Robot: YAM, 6 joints.
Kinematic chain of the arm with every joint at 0, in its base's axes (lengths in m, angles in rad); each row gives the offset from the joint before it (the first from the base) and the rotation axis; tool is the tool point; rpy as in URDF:
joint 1: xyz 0 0 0.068 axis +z
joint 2: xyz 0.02 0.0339 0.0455 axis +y
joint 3: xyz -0.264 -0.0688 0 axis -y
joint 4: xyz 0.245 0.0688 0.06 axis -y
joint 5: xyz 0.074 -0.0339 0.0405 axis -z
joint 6: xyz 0.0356 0 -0.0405 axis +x
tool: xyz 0 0 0 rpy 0 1.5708 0
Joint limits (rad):
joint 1: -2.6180..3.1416
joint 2: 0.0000..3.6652
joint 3: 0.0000..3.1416
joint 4: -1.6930..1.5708
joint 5: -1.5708..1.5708
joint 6: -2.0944..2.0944
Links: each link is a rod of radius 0.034 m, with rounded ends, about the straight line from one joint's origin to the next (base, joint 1, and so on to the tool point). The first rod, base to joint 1, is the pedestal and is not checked.
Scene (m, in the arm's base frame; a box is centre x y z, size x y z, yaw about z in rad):
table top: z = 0
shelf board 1: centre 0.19 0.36 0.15 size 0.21 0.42 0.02 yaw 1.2
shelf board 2: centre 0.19 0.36 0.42 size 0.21 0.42 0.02 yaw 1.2
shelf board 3: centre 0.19 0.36 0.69 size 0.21 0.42 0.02 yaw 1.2
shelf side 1: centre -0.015 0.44 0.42 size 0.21 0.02 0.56 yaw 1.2
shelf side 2: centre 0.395 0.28 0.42 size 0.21 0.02 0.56 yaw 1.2
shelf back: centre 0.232 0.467 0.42 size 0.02 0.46 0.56 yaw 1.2
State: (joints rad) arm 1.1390 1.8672 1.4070 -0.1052 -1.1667 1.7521
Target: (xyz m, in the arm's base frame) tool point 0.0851 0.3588 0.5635
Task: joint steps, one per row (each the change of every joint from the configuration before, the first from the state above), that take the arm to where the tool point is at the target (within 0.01 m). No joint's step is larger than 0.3 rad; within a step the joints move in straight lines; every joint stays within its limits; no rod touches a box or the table.
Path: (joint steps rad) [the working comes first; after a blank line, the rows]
Joints at the target: 1.2570 1.8049 2.1838 0.1459 -0.9923 1.7521
Straight joint move there: touches shelf board 2.

1: -0.0266 -0.2841 -0.2266 -0.1453 -0.0385 0.0000
2: -0.0266 -0.2841 -0.2265 -0.1452 -0.0384 0.0000
3: -0.0265 -0.2841 -0.2266 -0.1453 -0.0385 0.0000
4: 0.0611 0.0360 0.2355 0.1119 0.0380 0.0000
5: 0.0611 0.0360 0.2354 0.1119 0.0379 0.0000
6: 0.0611 0.0361 0.2354 0.1119 0.0380 0.0000
7: 0.0611 0.0360 0.2354 0.1119 0.0380 0.0000
8: -0.0156 0.2153 0.1716 0.0798 0.0460 0.0000
9: -0.0155 0.2153 0.1716 0.0797 0.0459 0.0000
10: -0.0156 0.2153 0.1716 0.0798 0.0460 0.0000

